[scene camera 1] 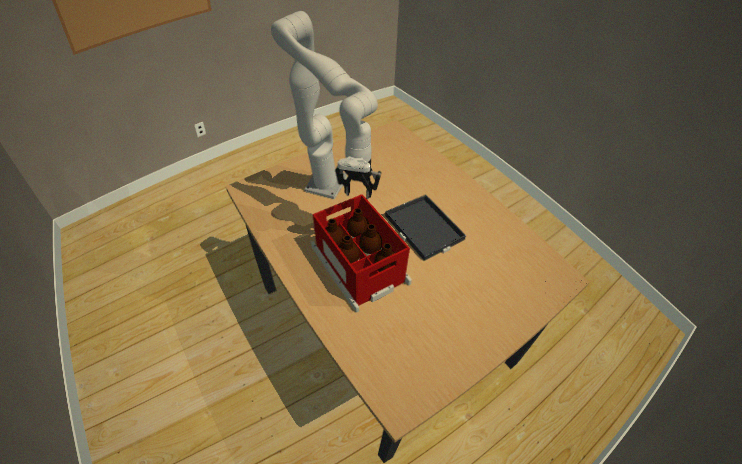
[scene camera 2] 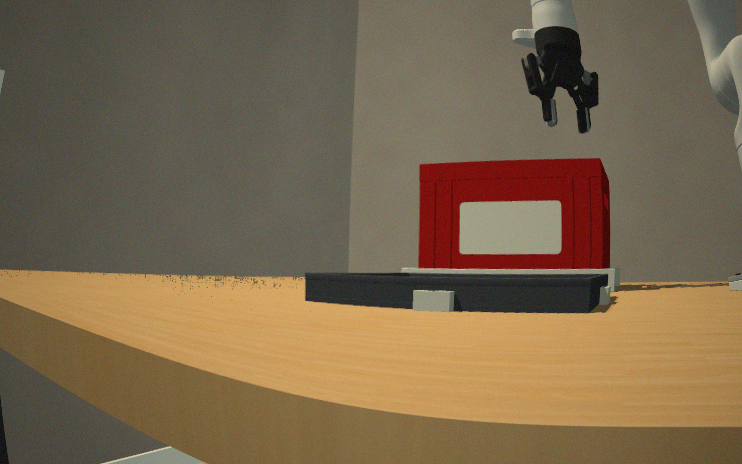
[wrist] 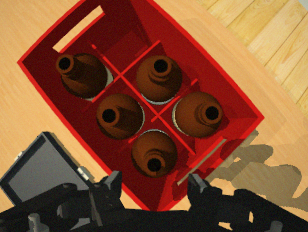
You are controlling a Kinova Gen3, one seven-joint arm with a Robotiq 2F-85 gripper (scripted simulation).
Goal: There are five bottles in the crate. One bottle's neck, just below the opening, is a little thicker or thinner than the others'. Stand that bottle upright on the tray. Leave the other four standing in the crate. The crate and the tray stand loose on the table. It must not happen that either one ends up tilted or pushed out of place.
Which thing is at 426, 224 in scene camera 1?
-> A dark grey tray.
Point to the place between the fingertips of the gripper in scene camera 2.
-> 568, 129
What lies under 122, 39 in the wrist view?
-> A red crate.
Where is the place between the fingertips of the gripper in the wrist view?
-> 154, 183
